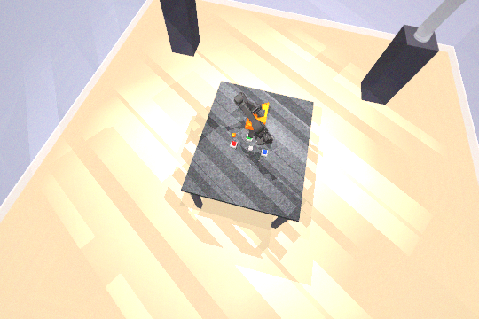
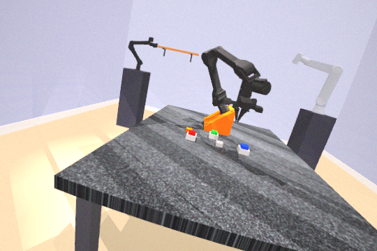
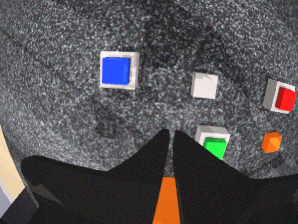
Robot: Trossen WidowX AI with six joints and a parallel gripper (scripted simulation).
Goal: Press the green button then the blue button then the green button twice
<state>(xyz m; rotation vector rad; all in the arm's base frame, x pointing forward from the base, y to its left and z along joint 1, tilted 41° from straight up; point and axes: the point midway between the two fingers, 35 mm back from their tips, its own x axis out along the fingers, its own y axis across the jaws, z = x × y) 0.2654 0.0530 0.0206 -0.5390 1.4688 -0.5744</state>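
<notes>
Now: gripper tip 100 mm above the blue button, 60 mm to the right of it and 30 mm short of it. Round my gripper tip: red button (200 mm to the right, 100 mm below, 10 mm ahead); then green button (100 mm below, 80 mm to the right, 80 mm behind); then small white block (130 mm below, 50 mm to the right, 10 mm ahead).
</notes>
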